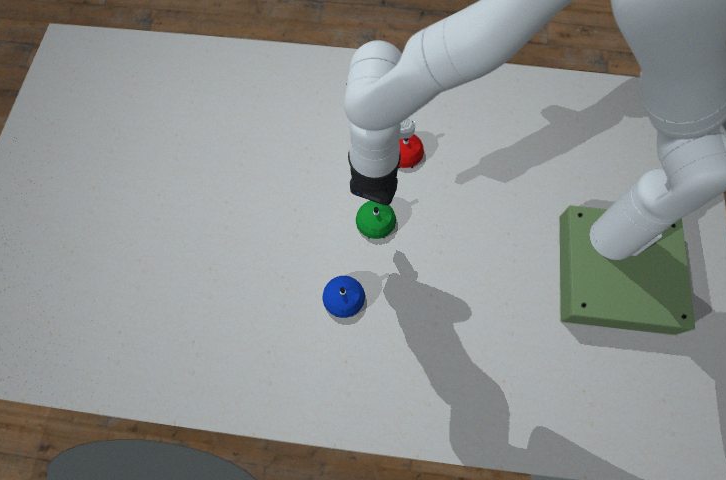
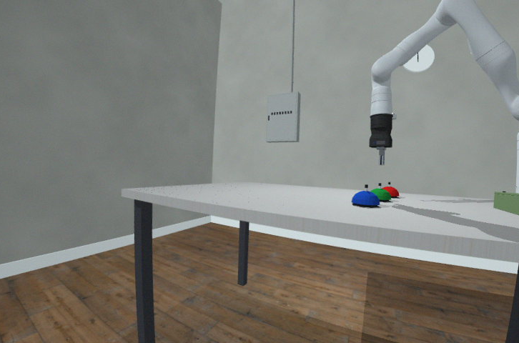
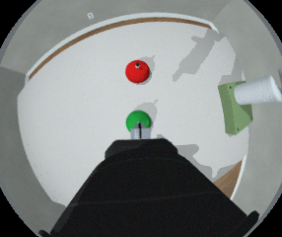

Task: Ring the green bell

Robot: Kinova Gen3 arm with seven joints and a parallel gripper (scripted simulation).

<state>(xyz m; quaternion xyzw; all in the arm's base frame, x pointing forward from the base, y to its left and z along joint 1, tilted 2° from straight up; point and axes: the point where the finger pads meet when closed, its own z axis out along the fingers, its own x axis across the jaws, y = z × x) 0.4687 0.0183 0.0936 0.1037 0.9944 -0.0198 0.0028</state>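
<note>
My hand is 11 cm above the green bell. Also, from my hand: red bell: 17 cm to the right, 11 cm below, 3 cm behind; then blue bell: 18 cm to the left, 11 cm below, 4 cm ahead.
</note>
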